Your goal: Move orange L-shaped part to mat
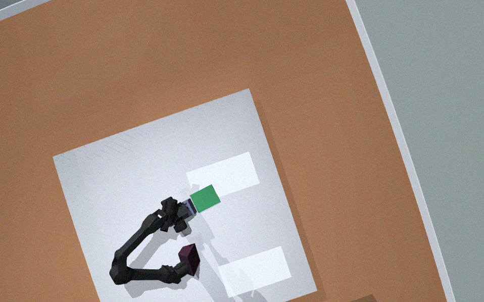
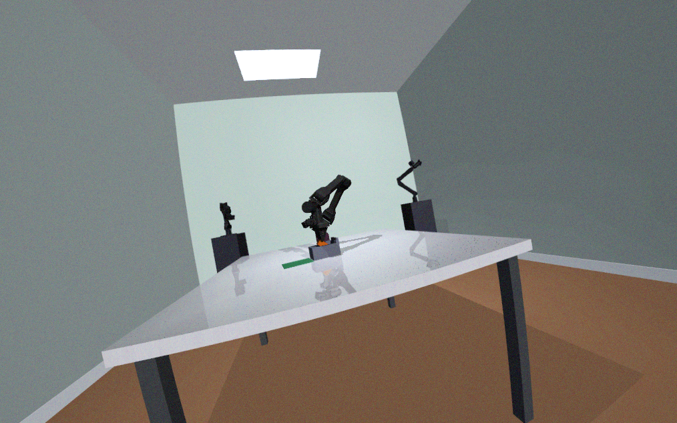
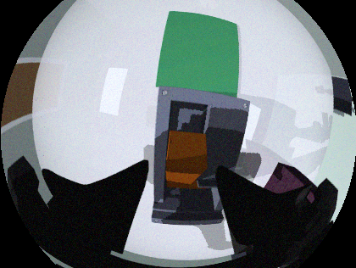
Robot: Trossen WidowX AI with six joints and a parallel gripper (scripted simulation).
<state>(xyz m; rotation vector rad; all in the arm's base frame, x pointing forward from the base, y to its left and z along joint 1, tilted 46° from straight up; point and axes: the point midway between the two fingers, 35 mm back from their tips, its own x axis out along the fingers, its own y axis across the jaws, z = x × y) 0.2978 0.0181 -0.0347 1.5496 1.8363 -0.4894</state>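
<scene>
My gripper tip is 50 mm above the orange L-shaped part, 30 mm to the right of it and 20 mm past it. From my gripper tip the other things lie so: green mat 140 mm to the right, 100 mm below, 20 mm ahead.
</scene>
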